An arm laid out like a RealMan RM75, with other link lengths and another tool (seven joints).
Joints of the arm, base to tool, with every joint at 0 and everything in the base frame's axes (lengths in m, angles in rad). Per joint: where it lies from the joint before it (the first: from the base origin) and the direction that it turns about. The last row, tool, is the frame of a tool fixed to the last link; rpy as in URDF.
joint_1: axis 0 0 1 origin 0.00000 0.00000 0.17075
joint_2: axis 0 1 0 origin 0.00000 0.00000 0.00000
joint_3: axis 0 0 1 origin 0.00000 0.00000 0.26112
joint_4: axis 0 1 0 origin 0.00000 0.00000 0.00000
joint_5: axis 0 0 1 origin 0.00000 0.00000 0.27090
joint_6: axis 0 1 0 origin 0.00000 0.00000 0.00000
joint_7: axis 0 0 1 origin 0.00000 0.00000 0.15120
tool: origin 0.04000 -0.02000 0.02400 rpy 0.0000 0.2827 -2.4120
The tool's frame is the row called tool.
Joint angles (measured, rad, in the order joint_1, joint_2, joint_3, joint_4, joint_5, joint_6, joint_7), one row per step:
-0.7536 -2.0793 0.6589 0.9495 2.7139 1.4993 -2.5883
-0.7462 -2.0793 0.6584 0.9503 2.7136 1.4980 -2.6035
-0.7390 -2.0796 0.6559 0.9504 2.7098 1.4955 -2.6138
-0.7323 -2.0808 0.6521 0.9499 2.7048 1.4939 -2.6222
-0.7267 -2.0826 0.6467 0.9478 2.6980 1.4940 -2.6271
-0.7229 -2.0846 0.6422 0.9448 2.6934 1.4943 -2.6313
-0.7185 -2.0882 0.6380 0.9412 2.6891 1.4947 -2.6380
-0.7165 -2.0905 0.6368 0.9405 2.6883 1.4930 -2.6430
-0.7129 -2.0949 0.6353 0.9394 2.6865 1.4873 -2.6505
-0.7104 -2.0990 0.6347 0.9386 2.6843 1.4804 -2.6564
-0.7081 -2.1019 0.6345 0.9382 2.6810 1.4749 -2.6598
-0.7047 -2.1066 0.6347 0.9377 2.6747 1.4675 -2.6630
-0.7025 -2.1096 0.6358 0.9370 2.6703 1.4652 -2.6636
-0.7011 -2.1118 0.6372 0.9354 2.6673 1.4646 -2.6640
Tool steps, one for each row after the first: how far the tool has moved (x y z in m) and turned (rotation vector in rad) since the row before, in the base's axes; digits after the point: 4 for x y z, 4 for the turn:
-0.0043 -0.0020 0.0006 0.0060 -0.0042 0.0210
-0.0037 -0.0017 0.0005 0.0074 -0.0073 0.0164
-0.0033 -0.0019 -0.0001 0.0062 -0.0098 0.0150
-0.0026 -0.0020 -0.0010 0.0038 -0.0130 0.0120
-0.0020 -0.0017 -0.0015 0.0014 -0.0108 0.0102
-0.0022 -0.0022 -0.0026 0.0001 -0.0126 0.0134
-0.0010 -0.0008 -0.0011 0.0017 -0.0043 0.0072
-0.0017 -0.0010 -0.0020 0.0048 -0.0064 0.0108
-0.0010 -0.0004 -0.0017 0.0055 -0.0050 0.0074
-0.0006 -0.0002 -0.0012 0.0048 -0.0045 0.0044
-0.0004 -0.0004 -0.0021 0.0060 -0.0077 0.0042
0.0000 -0.0006 -0.0018 0.0005 -0.0053 0.0012
0.0001 -0.0007 -0.0019 -0.0019 -0.0042 0.0011

